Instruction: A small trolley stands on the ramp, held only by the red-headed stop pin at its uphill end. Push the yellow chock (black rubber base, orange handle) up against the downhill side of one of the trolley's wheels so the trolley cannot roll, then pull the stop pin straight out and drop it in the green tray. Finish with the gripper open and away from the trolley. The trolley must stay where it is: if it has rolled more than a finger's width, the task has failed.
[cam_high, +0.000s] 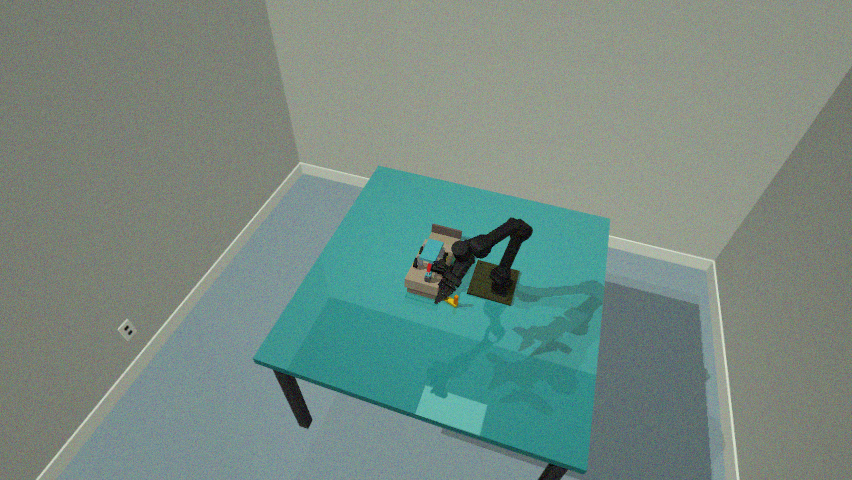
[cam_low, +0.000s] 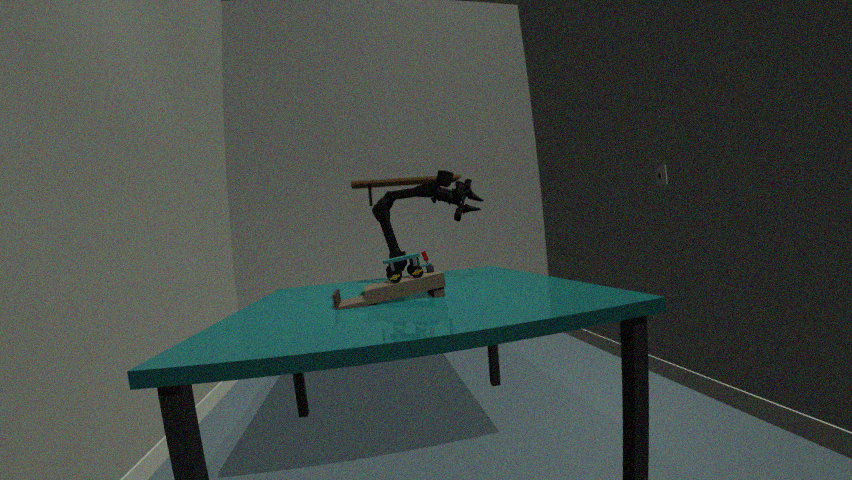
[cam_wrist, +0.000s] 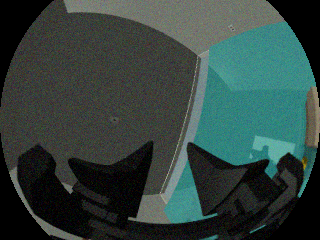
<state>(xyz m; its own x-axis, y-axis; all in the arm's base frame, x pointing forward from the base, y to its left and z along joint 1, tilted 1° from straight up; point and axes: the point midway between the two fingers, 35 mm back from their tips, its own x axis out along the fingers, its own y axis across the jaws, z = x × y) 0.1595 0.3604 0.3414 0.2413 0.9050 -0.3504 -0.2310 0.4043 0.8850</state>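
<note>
Right now my gripper tip is 10 mm short of the yellow chock, 250 mm to the left of it and 320 mm above it. Round my gripper tip: ramp: 160 mm ahead, 380 mm to the right, 290 mm below; then red-headed stop pin: 130 mm ahead, 280 mm to the right, 210 mm below; then blue trolley: 160 mm ahead, 370 mm to the right, 230 mm below.
</note>
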